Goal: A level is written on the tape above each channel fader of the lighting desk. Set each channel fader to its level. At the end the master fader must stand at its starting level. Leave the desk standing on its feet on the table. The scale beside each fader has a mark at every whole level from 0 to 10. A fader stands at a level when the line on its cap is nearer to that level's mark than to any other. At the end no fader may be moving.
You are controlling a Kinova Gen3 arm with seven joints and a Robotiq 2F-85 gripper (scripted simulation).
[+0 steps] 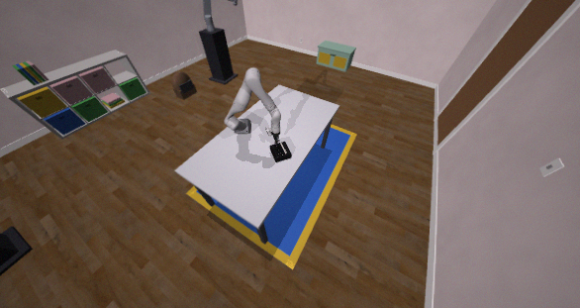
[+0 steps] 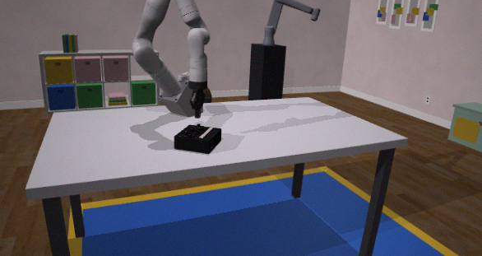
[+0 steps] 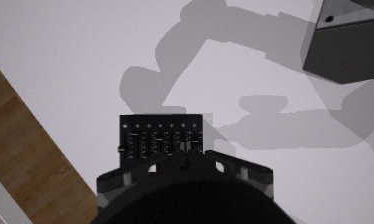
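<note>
The master fader cap is 90 mm ahead of my hand, 70 mm to the right of it and 50 mm below it.
</note>
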